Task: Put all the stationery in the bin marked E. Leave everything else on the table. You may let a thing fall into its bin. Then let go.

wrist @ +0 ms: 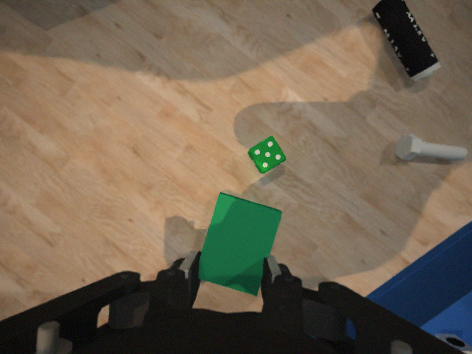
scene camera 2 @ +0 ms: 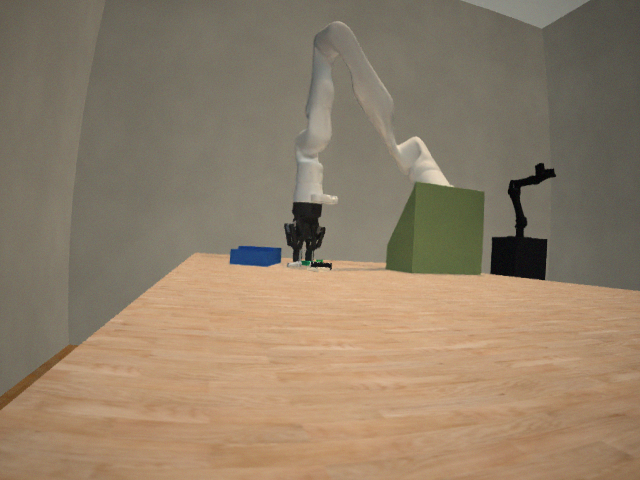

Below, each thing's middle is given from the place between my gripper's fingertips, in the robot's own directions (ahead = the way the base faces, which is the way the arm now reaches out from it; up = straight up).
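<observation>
Relative to the blue bin [scene camera 2: 245,255], my hand is 20 mm below, 120 mm short of it and 60 mm to the right of it. Offsets of the other things from my hand: bolt [wrist: 408,146], 10 mm above, 40 mm ahead of and 130 mm to the left of it; green die [wrist: 266,155], 10 mm above, 30 mm behind and 70 mm to the left of it; flat green block [wrist: 241,233], 10 mm above, 10 mm behind and 20 mm to the left of it. Going by their middles, the flat green block is the nearest to my hand of the things named here.
</observation>
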